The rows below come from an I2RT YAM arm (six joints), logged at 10 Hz.
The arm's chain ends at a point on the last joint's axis. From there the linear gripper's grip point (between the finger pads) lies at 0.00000 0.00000 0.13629 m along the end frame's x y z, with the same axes.
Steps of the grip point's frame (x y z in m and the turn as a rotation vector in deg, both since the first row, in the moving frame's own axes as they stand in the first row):
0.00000, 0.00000, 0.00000, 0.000, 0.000, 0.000
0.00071, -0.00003, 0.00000, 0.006, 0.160, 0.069
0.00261, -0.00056, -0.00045, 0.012, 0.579, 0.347
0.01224, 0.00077, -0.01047, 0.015, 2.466, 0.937
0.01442, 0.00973, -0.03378, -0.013, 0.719, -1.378
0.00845, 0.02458, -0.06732, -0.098, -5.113, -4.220
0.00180, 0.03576, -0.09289, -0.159, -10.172, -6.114
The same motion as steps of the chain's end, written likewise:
0.00000, 0.00000, 0.00000, 0.000, 0.000, 0.000
0.00033, -0.00002, 0.00000, 0.006, 0.160, 0.069
0.00123, -0.00054, -0.00044, 0.012, 0.579, 0.347
0.00638, 0.00076, -0.01034, 0.015, 2.466, 0.937
0.01271, 0.00972, -0.03377, -0.013, 0.719, -1.378
0.02058, 0.02390, -0.06678, -0.098, -5.113, -4.220
0.02580, 0.03410, -0.09075, -0.159, -10.172, -6.114

